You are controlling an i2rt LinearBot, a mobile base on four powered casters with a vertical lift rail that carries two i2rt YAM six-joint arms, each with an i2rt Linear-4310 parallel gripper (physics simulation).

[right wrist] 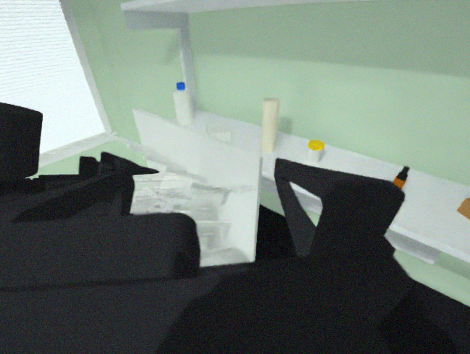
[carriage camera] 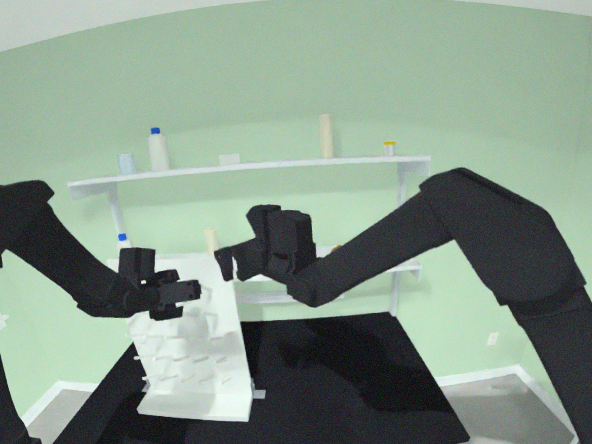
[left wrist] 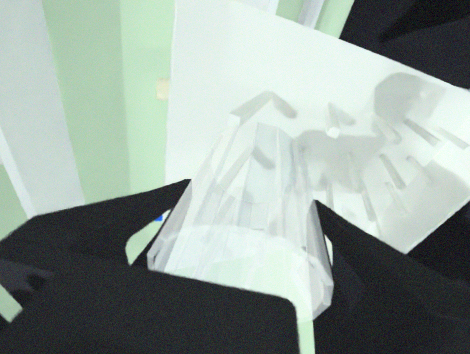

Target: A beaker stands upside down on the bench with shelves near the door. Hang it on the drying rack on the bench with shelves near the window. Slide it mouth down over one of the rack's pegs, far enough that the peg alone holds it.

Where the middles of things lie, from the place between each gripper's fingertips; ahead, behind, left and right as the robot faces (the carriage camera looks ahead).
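The clear glass beaker [left wrist: 248, 219] is there for me to see, 19 cm to the left of my right hand, 13 cm below my right hand and 3 cm ahead of my right hand.
Relative to the clear glass beaker, my left hand is 10 mm below it and 10 mm past it.
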